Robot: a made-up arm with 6 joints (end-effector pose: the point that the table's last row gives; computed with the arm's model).
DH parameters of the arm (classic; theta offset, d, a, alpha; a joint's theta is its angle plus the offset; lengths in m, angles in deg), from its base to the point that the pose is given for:
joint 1: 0 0.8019 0.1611 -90
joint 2: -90 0 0.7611 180
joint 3: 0 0 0.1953 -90
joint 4: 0 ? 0 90
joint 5: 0 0 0 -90
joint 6: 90 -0.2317 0 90
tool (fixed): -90 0 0 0
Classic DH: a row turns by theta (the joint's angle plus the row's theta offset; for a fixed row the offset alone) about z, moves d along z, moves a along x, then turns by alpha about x.
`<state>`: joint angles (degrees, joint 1 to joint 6).
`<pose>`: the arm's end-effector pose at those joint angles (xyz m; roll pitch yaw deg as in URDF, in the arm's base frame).
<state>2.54 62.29 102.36 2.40 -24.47 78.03</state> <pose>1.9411 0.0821 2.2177 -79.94 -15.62 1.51</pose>
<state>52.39 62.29 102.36 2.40 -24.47 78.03</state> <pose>1.1889 1.5366 2.2177 -79.94 -15.62 51.36</pose>
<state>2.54 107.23 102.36 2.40 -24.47 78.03</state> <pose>2.4201 0.1033 0.5455 -80.77 29.32 1.40</pose>
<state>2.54 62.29 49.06 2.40 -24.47 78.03</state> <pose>2.3463 0.1001 0.9021 -80.98 37.67 1.28</pose>
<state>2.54 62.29 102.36 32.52 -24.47 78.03</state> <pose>1.9336 0.0341 2.2291 -103.75 -18.58 -11.05</pose>
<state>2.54 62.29 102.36 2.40 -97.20 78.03</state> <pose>1.8440 0.0722 1.9608 -81.41 57.06 -1.84</pose>
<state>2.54 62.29 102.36 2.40 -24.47 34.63</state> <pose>1.9411 0.0821 2.2177 -36.54 -15.62 1.51</pose>
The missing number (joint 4, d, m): -1.3205
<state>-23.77 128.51 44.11 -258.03 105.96 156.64</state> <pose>1.0283 -0.2148 -0.9082 -162.30 -14.73 79.70</pose>
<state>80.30 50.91 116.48 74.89 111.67 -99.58</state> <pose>-0.0307 1.0539 2.5102 -56.16 13.65 -167.11</pose>
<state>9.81 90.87 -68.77 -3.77 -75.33 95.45</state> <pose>-0.3777 -0.0504 0.3371 90.69 -54.77 -176.52</pose>
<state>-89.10 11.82 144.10 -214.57 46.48 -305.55</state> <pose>0.0840 0.7223 2.6036 57.65 -65.67 3.89</pose>
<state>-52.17 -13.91 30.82 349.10 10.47 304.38</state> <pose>0.5528 -0.7249 2.7985 69.15 -54.97 -55.60</pose>
